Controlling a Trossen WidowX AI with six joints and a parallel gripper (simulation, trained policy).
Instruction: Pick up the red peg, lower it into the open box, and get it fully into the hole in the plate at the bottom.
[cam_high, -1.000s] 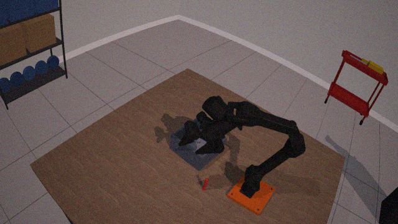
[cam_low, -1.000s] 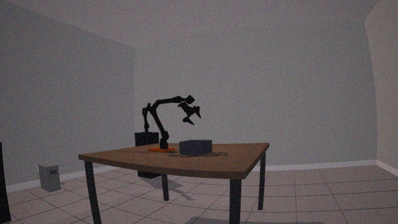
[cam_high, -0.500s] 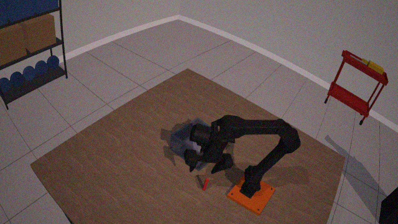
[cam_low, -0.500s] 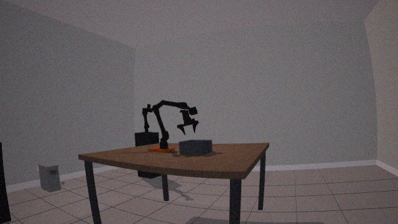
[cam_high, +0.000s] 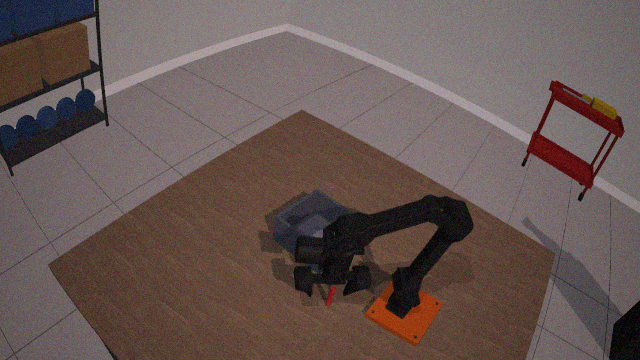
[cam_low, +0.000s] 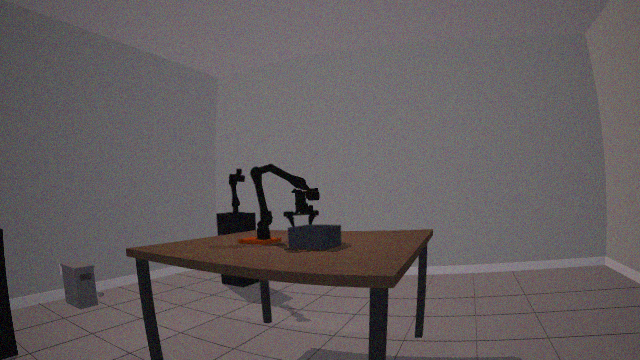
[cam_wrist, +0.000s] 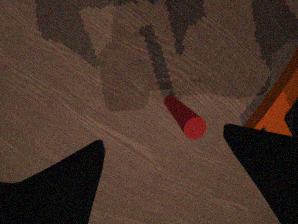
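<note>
The red peg lies 20 mm to the right of my gripper tip and 20 mm below it. Round my gripper tip: plate (170 mm ahead, 180 mm to the right, 20 mm below); grey box (170 mm ahead, 180 mm to the right, 40 mm below).
</note>
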